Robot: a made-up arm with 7 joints.
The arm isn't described. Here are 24 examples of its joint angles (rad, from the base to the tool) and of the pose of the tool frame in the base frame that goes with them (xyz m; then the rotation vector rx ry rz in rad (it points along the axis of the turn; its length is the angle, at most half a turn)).
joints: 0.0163 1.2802 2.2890 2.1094 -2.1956 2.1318 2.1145
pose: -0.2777 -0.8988 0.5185 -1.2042 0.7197 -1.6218
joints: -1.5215 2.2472 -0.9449 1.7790 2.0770 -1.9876 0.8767
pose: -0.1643 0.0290 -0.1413 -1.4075 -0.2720 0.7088
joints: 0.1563 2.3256 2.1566 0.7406 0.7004 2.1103 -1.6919
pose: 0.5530 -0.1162 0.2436 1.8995 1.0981 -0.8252
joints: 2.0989 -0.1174 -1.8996 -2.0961 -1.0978 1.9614 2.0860
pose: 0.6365 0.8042 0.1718 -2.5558 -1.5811 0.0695
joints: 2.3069 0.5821 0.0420 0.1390 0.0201 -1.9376 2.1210
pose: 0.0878 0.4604 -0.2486 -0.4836 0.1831 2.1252
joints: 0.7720 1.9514 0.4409 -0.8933 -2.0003 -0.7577 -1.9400
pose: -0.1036 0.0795 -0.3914 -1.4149 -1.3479 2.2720
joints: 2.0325 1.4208 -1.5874 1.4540 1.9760 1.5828 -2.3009
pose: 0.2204 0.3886 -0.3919 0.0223 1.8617 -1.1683
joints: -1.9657 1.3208 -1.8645 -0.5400 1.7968 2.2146 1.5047
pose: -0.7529 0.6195 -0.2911 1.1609 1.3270 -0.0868
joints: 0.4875 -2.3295 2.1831 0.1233 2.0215 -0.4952 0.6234
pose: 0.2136 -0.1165 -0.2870 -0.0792 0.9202 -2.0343
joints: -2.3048 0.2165 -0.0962 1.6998 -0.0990 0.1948 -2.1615
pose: -0.0505 -0.2263 -0.2354 -1.1309 0.8149 -0.3460
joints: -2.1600 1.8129 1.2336 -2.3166 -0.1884 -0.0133 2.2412
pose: -0.1849 -0.1263 0.0109 -0.4870 1.4926 0.1110
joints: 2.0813 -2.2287 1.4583 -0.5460 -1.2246 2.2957 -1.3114
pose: 0.2097 0.3625 0.1402 0.3178 -1.3301 0.3093
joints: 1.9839 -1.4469 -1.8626 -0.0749 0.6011 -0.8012 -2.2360
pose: 0.1975 0.5374 0.2086 0.1657 -1.7430 2.2152
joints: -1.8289 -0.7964 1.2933 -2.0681 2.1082 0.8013 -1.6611
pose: -0.0567 0.2167 -0.5379 -0.7554 0.2973 0.3217
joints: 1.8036 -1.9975 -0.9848 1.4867 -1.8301 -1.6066 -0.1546
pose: 0.1491 -0.0530 0.3187 1.3634 -1.9407 1.8887
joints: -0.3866 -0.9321 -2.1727 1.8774 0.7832 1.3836 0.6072
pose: -0.4999 -0.6607 0.0472 0.3322 1.8749 0.2757
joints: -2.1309 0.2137 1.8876 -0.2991 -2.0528 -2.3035 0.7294
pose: -0.0812 0.6238 0.3202 1.9909 1.4185 0.8869
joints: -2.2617 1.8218 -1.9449 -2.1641 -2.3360 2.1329 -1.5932
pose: -0.6293 0.3951 0.0353 -1.3814 1.6527 -1.4005
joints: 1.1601 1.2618 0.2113 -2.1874 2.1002 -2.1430 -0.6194
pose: 0.0834 -0.4836 0.3007 -1.2446 -0.9979 -1.7513
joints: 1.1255 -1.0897 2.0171 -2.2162 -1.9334 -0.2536 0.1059
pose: 0.2010 -0.3202 -0.2607 -1.5369 0.6718 -1.4240
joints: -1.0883 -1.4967 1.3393 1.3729 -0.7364 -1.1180 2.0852
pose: -0.1789 -0.1632 0.2320 -0.6736 -1.5039 -0.0735
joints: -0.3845 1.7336 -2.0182 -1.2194 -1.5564 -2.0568 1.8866
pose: -0.2532 -0.3778 0.0163 -1.3032 -0.7083 1.7446
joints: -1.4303 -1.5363 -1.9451 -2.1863 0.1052 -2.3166 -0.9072
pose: -0.6086 0.1604 0.0995 -1.2414 -1.9377 1.5357
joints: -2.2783 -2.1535 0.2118 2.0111 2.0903 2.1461 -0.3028
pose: -0.1871 0.3608 -0.0788 0.1974 -0.0781 2.0360
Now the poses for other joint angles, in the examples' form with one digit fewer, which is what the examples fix.
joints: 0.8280 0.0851 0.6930 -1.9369 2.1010 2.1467 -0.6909
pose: 0.204 -0.140 -0.225 0.103 0.046 0.061
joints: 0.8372 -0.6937 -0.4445 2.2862 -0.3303 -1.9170 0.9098
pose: 0.202 -0.080 0.408 -0.561 -2.491 0.219
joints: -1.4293 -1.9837 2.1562 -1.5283 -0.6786 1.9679 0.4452
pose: -0.358 -0.003 -0.226 1.632 0.735 0.679
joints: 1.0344 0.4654 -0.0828 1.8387 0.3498 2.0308 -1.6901
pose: 0.248 0.071 0.431 1.037 -1.409 0.488
